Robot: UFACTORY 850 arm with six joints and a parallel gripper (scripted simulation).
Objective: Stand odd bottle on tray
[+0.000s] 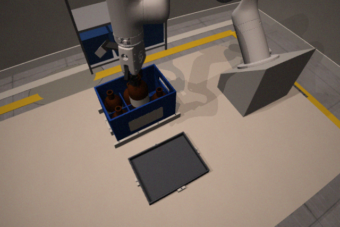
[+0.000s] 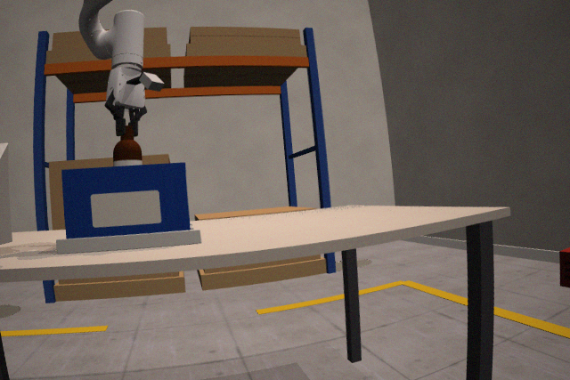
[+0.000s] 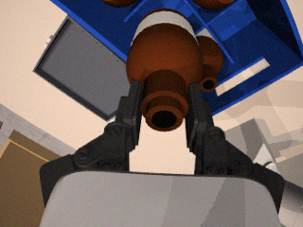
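Now: the brown bottle 70 mm below my hand. From my hand the other things lie so: dark grey tray 270 mm below, 230 mm to the left, 30 mm behind; then crate 200 mm below, 40 mm to the right, 10 mm ahead.
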